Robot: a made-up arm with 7 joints.
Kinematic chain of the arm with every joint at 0, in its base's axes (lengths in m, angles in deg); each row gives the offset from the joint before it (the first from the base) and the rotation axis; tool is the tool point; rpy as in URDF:
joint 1: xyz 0 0 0.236 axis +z
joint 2: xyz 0 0 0 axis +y
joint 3: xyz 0 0 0.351 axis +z
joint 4: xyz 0.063 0 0 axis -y
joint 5: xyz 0.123 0 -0.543 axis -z
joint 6: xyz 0 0 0 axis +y
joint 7: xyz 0.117 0 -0.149 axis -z
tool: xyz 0 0 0 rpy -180 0 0
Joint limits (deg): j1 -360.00..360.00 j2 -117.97..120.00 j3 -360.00..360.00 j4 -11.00..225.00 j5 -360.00..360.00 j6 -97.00..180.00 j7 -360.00..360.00
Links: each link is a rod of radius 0.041 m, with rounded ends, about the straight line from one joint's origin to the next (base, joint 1, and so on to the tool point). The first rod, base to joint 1, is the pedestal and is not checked.
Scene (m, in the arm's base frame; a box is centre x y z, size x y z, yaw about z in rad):
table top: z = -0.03
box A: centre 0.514 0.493 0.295 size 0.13 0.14 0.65 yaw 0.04
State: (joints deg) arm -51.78 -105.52 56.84 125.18 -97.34 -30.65 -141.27
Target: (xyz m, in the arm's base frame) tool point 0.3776 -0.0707 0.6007
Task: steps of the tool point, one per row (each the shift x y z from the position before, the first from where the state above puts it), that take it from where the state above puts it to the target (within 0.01 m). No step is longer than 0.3 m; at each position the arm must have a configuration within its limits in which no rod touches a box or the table.
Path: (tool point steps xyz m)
1: 0.1922 -0.0509 0.2005
2: 0.1106 -0.1268 0.1883
3: 0.0219 -0.1633 0.1470
4: 0.0897 -0.2389 0.0616
5: 0.0474 -0.2373 -0.0352
6: -0.0019 -0.1961 -0.1122

